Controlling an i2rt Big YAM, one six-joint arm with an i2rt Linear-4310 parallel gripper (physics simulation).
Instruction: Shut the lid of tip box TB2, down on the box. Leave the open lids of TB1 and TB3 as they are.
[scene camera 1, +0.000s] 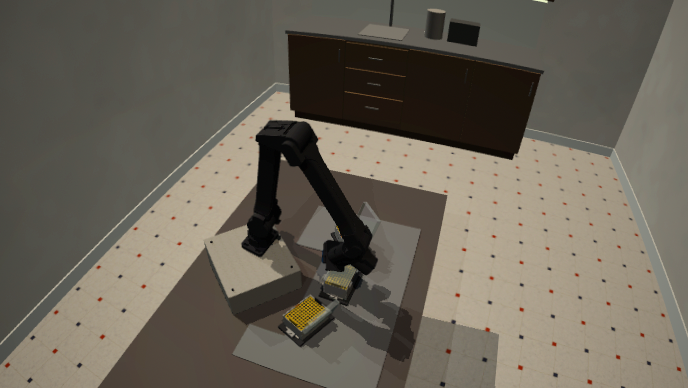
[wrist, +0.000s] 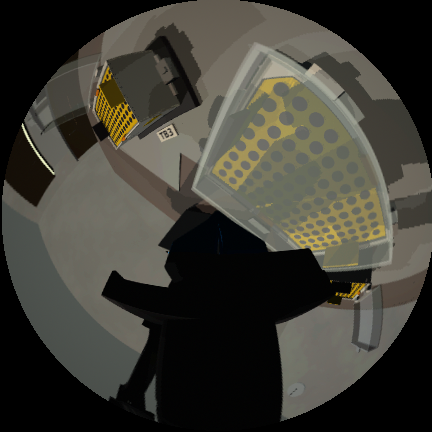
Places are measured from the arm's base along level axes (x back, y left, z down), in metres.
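Pixels of known places: gripper, fingertip midpoint: (scene camera 1: 323, 261) (wrist: 217, 215); arm's base, link origin: (scene camera 1: 260, 240).
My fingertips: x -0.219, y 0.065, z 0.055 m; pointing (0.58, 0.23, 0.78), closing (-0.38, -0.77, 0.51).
Ahead of a thing's pixels: the offset from my fingertips to its top centre. "pt": to the spot under its first point. Level surfaces: height alone.
TB2 @[dx -0.072, dy -0.024, dz -0.015 m] (scene camera 1: 334, 295), the middle box, has a yellow tip rack. Its clear lid @[pt dx -0.096, dy -0.045, dz -0.016 m] (scene camera 1: 342, 276) (wrist: 305, 170) lies over the rack, which shows through it; whether it is fully seated I cannot tell. My gripper (wrist: 217, 215) is shut and empty, close to the lid's near edge; in the scene view its fingertips are hidden by the wrist, above the box's back part. TB3 @[dx -0.017, dy +0.171, dz -0.004 m] (scene camera 1: 338, 231) (wrist: 145, 85), at the back, has its lid @[pt dx -0.069, dy +0.245, dz -0.054 m] (scene camera 1: 369, 215) (wrist: 65, 95) open. TB1 @[dx -0.053, dy -0.222, dz -0.012 m] (scene camera 1: 306, 312) (wrist: 352, 290), at the front, has its lid (scene camera 1: 332, 307) (wrist: 367, 320) open.
The boxes stand on a grey sheet @[dz +0.063 m] (scene camera 1: 280, 352) over a brown mat @[dz +0.065 m] (scene camera 1: 175, 345). The arm stands on a pale plinth (scene camera 1: 250, 277) left of the boxes. A dark cabinet (scene camera 1: 435, 100) stands against the back wall. A small TB3 label @[pt dx +0.017, dy +0.126, dz +0.060 m] (wrist: 167, 133) lies beside that box.
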